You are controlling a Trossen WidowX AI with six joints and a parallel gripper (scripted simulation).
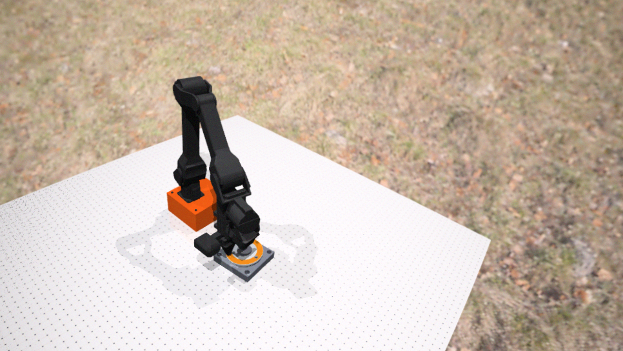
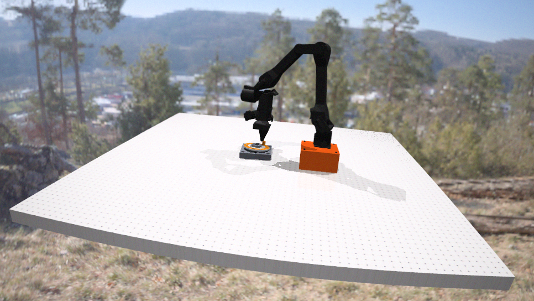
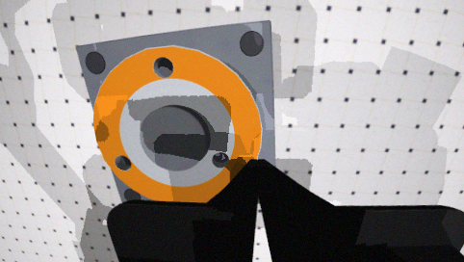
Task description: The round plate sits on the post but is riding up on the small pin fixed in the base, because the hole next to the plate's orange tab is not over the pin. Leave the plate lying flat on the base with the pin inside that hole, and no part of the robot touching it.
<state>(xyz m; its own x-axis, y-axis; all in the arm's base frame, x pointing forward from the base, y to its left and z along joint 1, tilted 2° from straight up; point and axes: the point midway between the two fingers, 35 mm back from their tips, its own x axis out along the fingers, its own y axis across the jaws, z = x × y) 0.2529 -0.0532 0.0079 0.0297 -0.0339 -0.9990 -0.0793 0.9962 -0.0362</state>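
Right now my gripper tip is 3 cm to the right of the round plate and 1 cm above it. From my gripper tip the other things lie so: dark square base: 1 cm ahead, 5 cm to the left, 2 cm below.
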